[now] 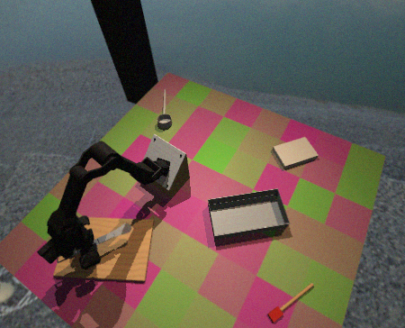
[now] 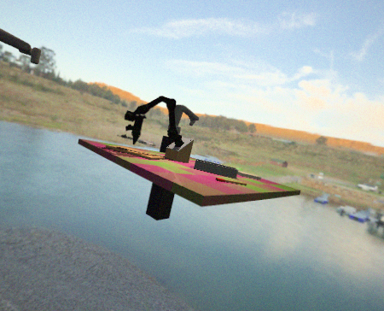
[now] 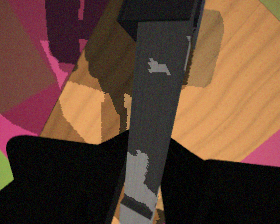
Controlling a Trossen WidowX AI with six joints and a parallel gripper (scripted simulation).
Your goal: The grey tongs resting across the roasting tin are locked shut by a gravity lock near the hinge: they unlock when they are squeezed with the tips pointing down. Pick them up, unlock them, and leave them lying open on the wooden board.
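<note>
My gripper tip is now 10 mm short of the wooden board, 20 mm to the right of it and 50 mm above it. From my gripper tip the other things lie so: block: 560 mm ahead, 800 mm to the left, 50 mm below; roasting tin: 470 mm ahead, 400 mm to the left, 30 mm below.
</note>
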